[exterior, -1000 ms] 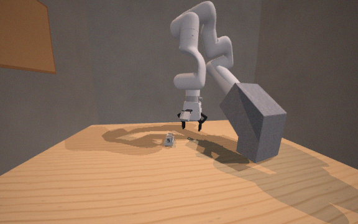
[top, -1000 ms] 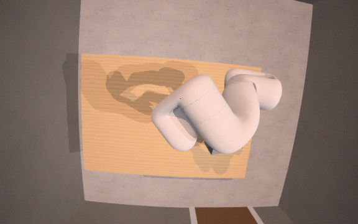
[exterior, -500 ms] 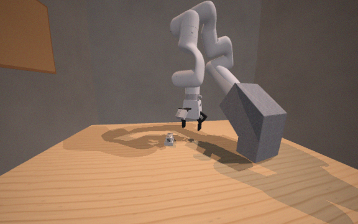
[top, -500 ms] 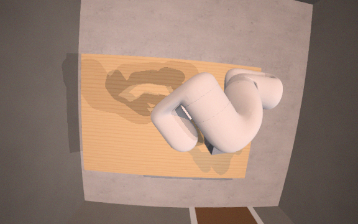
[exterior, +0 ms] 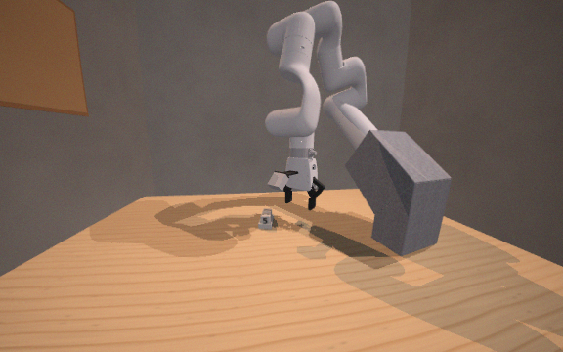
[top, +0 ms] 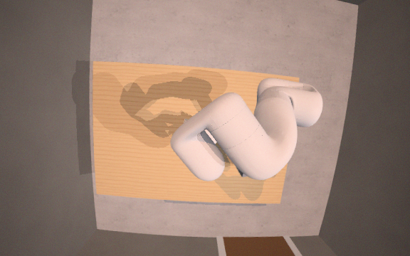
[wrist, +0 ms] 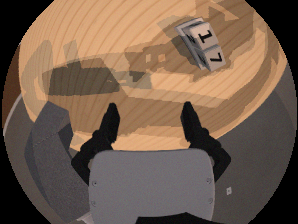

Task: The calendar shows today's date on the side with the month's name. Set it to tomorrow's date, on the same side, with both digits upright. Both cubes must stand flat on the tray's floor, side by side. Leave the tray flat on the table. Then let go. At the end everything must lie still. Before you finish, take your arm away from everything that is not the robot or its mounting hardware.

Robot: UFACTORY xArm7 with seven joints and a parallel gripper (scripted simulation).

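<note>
Right now the white calendar tray is 110 mm ahead of my hand, 60 mm below it and 20 mm to the right of it.
</note>
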